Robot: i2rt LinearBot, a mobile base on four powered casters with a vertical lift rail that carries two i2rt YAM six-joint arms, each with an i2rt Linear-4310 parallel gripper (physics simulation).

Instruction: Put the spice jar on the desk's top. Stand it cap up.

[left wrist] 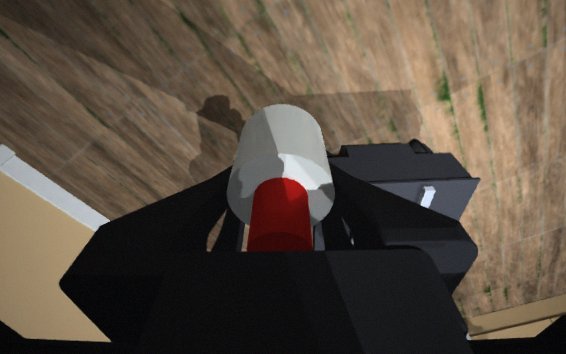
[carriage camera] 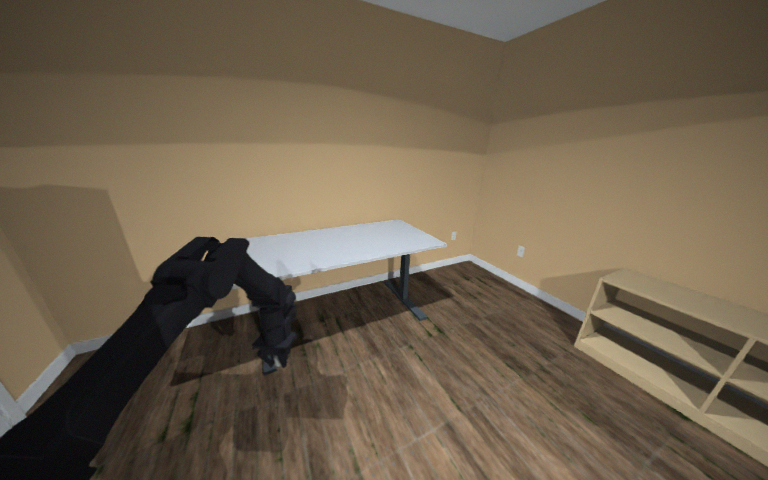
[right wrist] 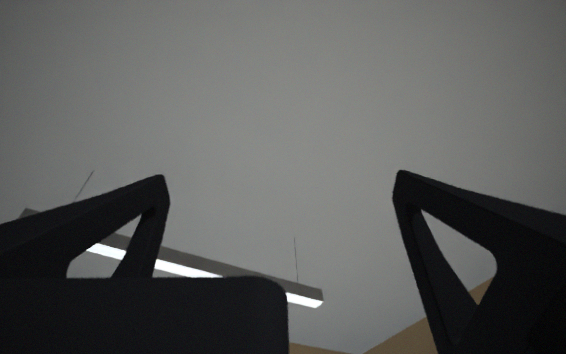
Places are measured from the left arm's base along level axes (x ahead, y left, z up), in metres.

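Pixels of known places: left gripper, between the fingertips: (left wrist: 282, 171) (carriage camera: 278, 366); right gripper, between the fingertips: (right wrist: 281, 185).
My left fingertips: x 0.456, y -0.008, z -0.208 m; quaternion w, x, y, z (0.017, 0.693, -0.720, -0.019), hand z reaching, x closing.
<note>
For each thing: its top centre in the pictures, then the offset to it from my left fingertips. "spot": a spot on its surface instead. Level surfaces: height alone.
- desk, height of its surface: dz -0.089 m
- spice jar, centre of its top: (left wrist: 279, 254) dy -0.001, dx +0.017, dz +0.059 m
- narrower red cap, centre of its top: (left wrist: 279, 254) dy -0.001, dx +0.017, dz +0.059 m
- desk's dark leg, a spot on its surface: (carriage camera: 404, 277) spot: dy -0.474, dx +1.507, dz -0.539 m
- wood floor, height of its surface: dz -0.809 m
The desk (carriage camera: 345, 246) stands against the back wall in the carriage view, with a white top and dark legs; my left arm covers its left end. My left gripper (carriage camera: 275, 357) (left wrist: 282, 171) points down and is shut on the spice jar (left wrist: 285, 130), in front of the desk and lower in the picture than its top. The jar has a pale grey-white body and a narrower red cap (left wrist: 281, 215). The cap end is toward the palm and the body points away from it. A small pale part of the jar shows between the fingers in the carriage view. My right gripper (right wrist: 281, 185) is open and empty, with the ceiling behind it.
A low light-wood shelf unit (carriage camera: 673, 291) stands at the right along the side wall. The desk's dark leg (carriage camera: 404, 277) and foot reach forward over the wood floor (carriage camera: 396, 407). A hanging lamp (right wrist: 200, 260) shows in the right wrist view.
</note>
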